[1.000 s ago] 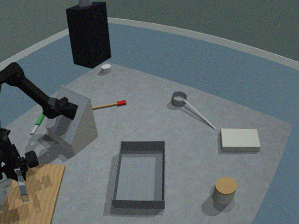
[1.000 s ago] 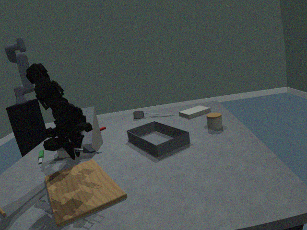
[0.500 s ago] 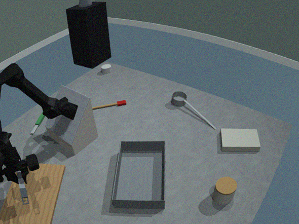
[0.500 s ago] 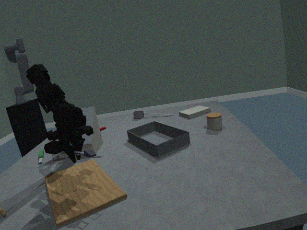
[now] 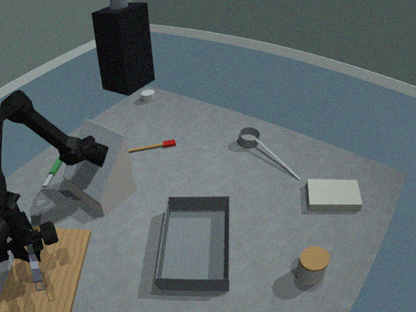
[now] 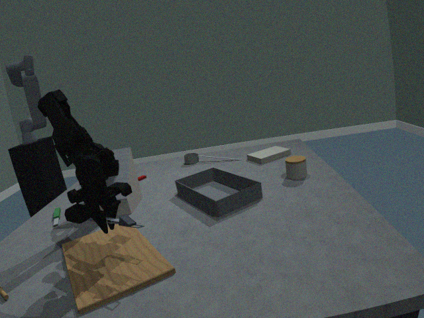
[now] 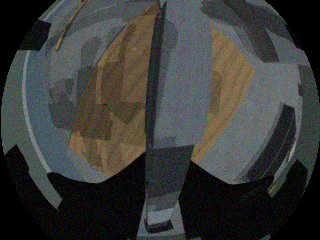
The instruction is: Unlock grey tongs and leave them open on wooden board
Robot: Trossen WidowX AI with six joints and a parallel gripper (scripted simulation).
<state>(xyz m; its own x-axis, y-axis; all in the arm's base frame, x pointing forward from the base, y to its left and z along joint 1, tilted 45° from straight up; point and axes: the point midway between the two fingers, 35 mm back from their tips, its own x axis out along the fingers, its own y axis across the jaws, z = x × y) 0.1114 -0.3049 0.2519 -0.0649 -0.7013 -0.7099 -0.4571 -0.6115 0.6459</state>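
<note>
Now: the wooden board 80 mm below my gripper tip, 30 mm behind it and 10 mm to the left of it. From my gripper tip the other things lie so: roasting tin: 360 mm to the left, 270 mm ahead, 60 mm below; cork-lidded jar: 590 mm ahead, 430 mm to the left, 60 mm below; red-tipped stick: 680 mm to the left, 140 mm behind, 80 mm below.
</note>
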